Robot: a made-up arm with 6 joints.
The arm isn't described. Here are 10 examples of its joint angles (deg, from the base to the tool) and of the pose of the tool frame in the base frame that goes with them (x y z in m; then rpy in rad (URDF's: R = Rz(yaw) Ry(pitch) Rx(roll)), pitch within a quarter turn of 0, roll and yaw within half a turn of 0).
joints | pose
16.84 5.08 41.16 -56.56 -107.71 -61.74 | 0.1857 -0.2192 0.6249 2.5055 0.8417 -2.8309
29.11 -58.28 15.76 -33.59 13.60 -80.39 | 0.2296 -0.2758 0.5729 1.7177 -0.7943 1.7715
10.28 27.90 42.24 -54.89 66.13 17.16 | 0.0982 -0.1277 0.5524 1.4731 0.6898 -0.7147
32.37 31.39 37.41 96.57 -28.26 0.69 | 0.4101 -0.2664 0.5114 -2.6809 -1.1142 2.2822
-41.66 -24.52 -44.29 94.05 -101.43 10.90 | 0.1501 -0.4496 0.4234 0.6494 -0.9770 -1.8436
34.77 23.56 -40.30 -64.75 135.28 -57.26 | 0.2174 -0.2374 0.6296 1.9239 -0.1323 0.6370
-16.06 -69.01 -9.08 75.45 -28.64 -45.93 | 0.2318 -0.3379 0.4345 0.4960 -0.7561 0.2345
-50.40 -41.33 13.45 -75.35 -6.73 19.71 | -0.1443 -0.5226 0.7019 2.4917 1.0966 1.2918
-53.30 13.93 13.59 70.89 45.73 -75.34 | 0.0128 -0.5726 0.4850 -0.9178 -0.0382 0.9237
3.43 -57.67 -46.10 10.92 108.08 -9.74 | 0.1521 -0.3356 0.4317 -2.8260 -0.7418 0.4458
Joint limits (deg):
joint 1: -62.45..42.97
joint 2: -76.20..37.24
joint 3: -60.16..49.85
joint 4: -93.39..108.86
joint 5: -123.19..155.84
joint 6: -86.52..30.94
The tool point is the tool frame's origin. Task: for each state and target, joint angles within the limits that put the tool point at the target. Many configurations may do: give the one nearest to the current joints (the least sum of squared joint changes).
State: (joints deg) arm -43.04 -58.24 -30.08 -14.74 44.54 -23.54
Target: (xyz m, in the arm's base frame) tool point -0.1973 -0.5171 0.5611
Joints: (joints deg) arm -53.20 -46.16 -23.21 -55.98 43.94 -10.02
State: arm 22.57 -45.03 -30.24 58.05 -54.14 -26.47
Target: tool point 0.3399 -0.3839 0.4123
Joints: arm -4.18 -8.83 -12.57 90.59 -25.95 5.20
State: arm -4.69 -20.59 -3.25 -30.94 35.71 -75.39
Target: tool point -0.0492 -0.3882 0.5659
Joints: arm -41.64 -15.87 8.93 -40.77 37.69 -65.41
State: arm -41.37 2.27 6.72 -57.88 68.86 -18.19
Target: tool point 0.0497 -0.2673 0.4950
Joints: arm -30.40 27.07 30.00 -40.85 73.48 -17.69
